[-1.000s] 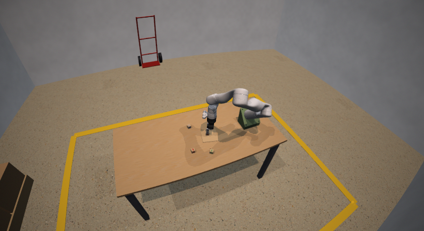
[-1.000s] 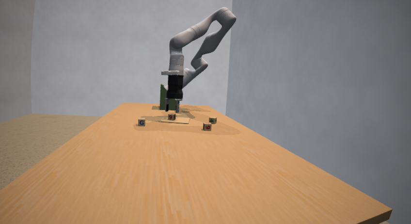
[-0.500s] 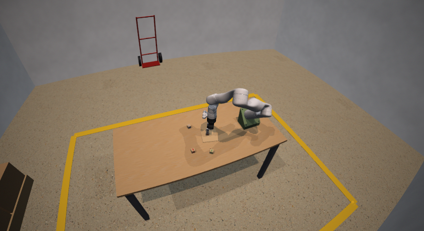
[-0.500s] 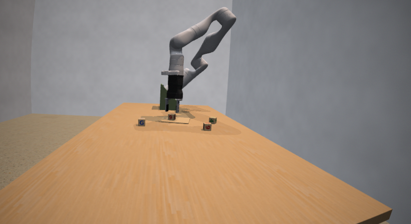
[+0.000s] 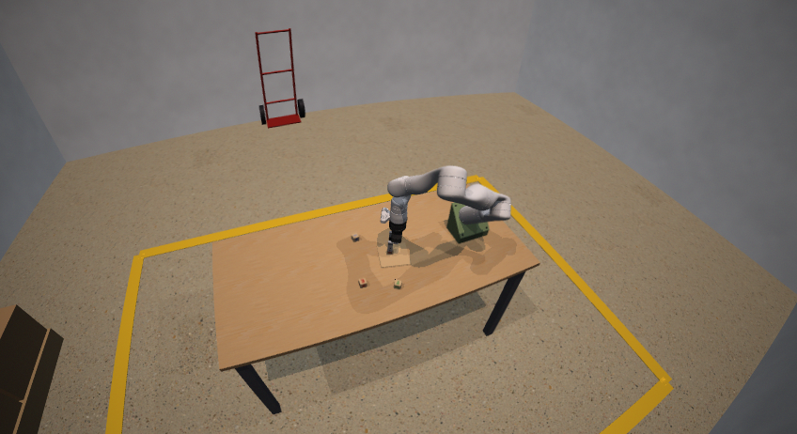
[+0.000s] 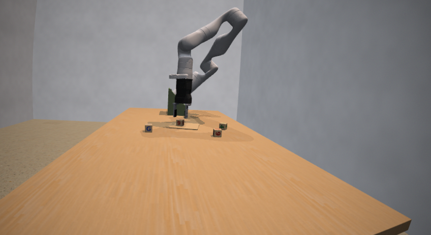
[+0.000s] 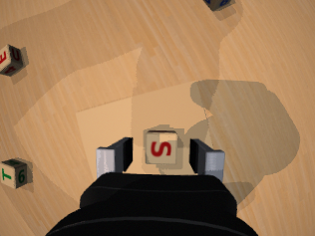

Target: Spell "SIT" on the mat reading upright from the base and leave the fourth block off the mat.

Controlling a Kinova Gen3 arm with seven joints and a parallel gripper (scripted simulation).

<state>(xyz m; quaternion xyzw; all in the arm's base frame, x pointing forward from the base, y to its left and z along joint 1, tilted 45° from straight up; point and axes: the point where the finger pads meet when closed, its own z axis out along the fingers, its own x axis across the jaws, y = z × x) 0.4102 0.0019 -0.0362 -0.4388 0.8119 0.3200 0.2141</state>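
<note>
Right now my hand is 10 mm past the tan mat, 20 mm to the right of it and 60 mm above it. Round my hand: green-marked block 60 mm ahead, 190 mm to the left, 50 mm below; blue-marked block 120 mm ahead, 150 mm to the right, 50 mm below; E block 190 mm ahead, 120 mm to the left, 50 mm below.
</note>
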